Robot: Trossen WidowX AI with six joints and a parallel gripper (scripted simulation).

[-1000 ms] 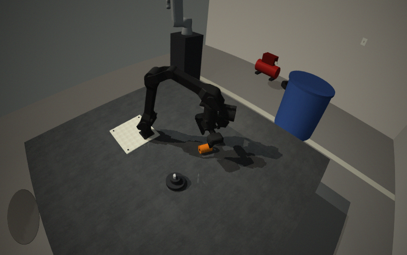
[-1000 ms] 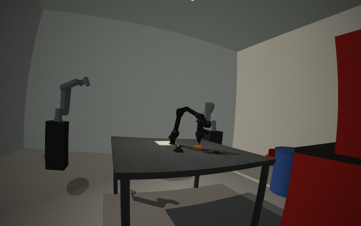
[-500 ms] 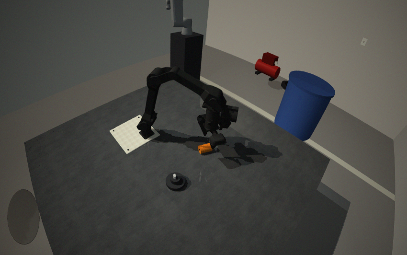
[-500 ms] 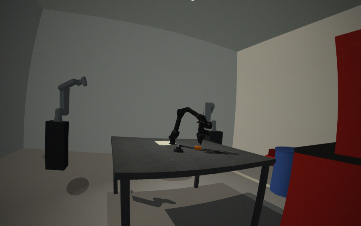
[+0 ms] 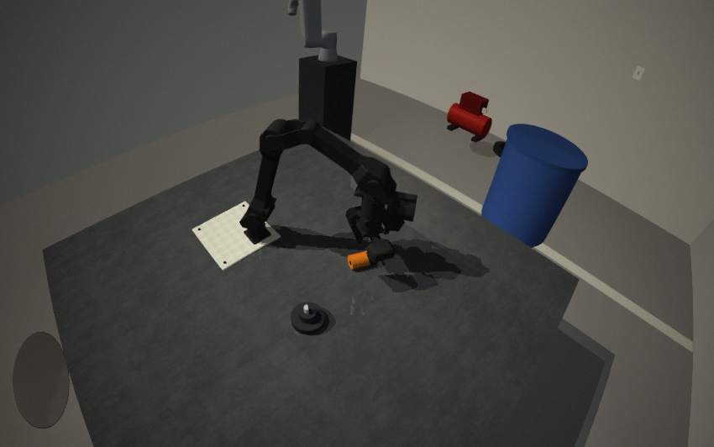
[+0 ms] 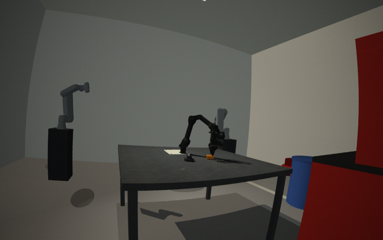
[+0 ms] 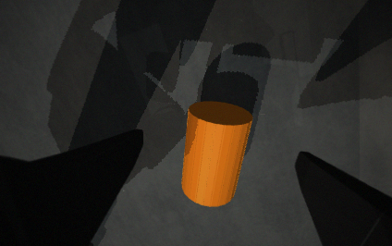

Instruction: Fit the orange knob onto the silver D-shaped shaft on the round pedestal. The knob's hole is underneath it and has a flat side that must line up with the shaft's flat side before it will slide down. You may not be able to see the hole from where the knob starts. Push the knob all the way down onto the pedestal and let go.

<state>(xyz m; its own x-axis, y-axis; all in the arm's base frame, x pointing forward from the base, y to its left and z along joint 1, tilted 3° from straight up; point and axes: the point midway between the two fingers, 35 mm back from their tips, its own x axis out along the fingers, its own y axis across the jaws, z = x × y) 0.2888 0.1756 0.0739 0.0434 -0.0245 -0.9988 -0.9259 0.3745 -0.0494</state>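
The orange knob lies 20 mm below my gripper tip. Also, from my gripper tip: round black pedestal (240 mm to the right, 40 mm ahead, 10 mm below).
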